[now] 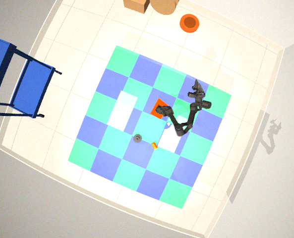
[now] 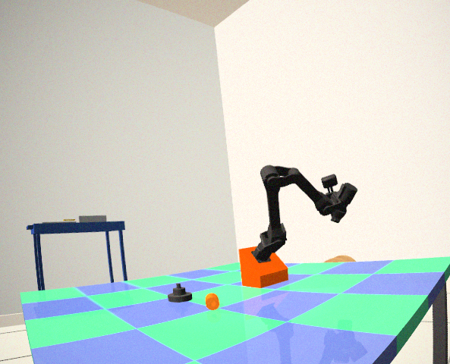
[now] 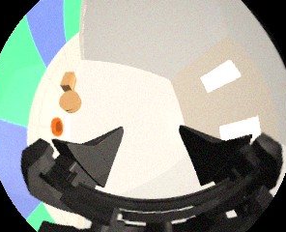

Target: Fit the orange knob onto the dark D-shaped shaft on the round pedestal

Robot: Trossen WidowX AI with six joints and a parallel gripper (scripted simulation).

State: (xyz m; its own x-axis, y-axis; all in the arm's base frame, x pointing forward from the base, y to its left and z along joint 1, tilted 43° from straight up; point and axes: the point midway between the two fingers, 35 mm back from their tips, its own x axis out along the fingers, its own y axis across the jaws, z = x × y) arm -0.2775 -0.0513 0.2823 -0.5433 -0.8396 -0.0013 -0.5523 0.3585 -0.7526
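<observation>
My gripper tip is 63 cm short of the orange knob, 2 cm to the right of it and 34 cm above it. The rest, counted from my gripper tip: dark round pedestal: 65 cm ahead, 15 cm to the right, 32 cm below.
</observation>
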